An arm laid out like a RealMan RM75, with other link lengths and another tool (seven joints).
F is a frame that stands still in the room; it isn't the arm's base.
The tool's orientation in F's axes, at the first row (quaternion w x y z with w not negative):
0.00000, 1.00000, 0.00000, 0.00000
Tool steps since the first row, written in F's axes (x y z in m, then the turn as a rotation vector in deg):
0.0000, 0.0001, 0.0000, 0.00, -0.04, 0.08
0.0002, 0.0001, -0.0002, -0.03, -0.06, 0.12
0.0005, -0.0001, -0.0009, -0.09, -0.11, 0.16
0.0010, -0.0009, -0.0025, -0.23, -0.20, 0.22
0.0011, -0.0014, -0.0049, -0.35, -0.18, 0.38
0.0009, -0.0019, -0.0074, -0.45, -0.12, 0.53
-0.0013, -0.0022, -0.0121, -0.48, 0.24, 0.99
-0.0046, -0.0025, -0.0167, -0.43, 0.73, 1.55
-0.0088, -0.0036, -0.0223, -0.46, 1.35, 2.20
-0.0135, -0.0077, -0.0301, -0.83, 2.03, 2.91
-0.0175, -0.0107, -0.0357, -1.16, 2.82, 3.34
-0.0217, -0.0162, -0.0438, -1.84, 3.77, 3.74
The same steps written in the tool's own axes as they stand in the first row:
0.0000, -0.0001, 0.0000, 0.00, 0.04, -0.08
0.0002, -0.0001, 0.0002, -0.03, 0.06, -0.12
0.0005, 0.0001, 0.0009, -0.09, 0.11, -0.16
0.0010, 0.0009, 0.0025, -0.23, 0.20, -0.22
0.0011, 0.0014, 0.0049, -0.35, 0.18, -0.38
0.0009, 0.0019, 0.0074, -0.45, 0.12, -0.53
-0.0013, 0.0022, 0.0121, -0.48, -0.24, -0.99
-0.0046, 0.0025, 0.0167, -0.43, -0.73, -1.55
-0.0088, 0.0036, 0.0223, -0.46, -1.35, -2.20
-0.0135, 0.0077, 0.0301, -0.83, -2.03, -2.91
-0.0175, 0.0107, 0.0357, -1.16, -2.82, -3.34
-0.0217, 0.0162, 0.0438, -1.84, -3.77, -3.74

